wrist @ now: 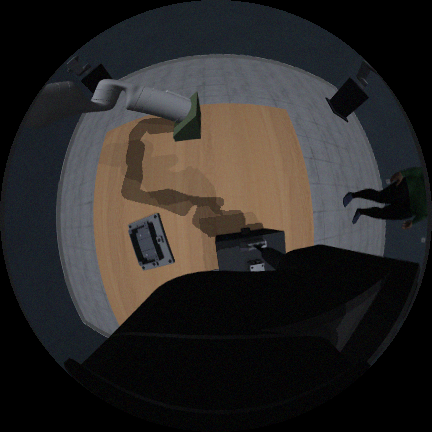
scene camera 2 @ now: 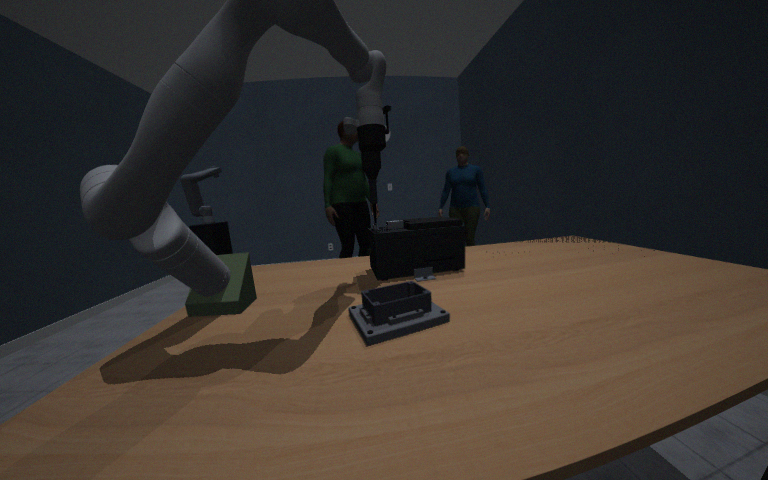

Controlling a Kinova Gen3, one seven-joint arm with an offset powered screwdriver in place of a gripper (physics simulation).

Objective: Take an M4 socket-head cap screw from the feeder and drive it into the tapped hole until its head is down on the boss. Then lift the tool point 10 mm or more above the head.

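Observation:
The black screwdriver (scene camera 2: pixel 374 225) (wrist: pixel 261 248) points straight down, with its tip at the near-left top edge of the black screw feeder (scene camera 2: pixel 417 251) (wrist: pixel 230 255). In the wrist view the tip is over a small light metal part on the feeder's top. Whether a screw is on the bit is too small and dark to tell. A dark open-topped housing (scene camera 2: pixel 370 308) (wrist: pixel 138 250) sits on a grey base plate (scene camera 2: pixel 407 329) (wrist: pixel 166 247), apart from the tool. The tapped hole and its boss cannot be made out.
A green wedge block (scene camera 2: pixel 247 288) (wrist: pixel 192 131) stands under the arm's base on the wooden table (scene camera 2: pixel 509 367) (wrist: pixel 245 160). A small grey bracket (scene camera 2: pixel 423 276) lies in front of the feeder. A person in green (scene camera 2: pixel 343 175) (wrist: pixel 416 192) and one in blue (scene camera 2: pixel 464 183) stand behind the table.

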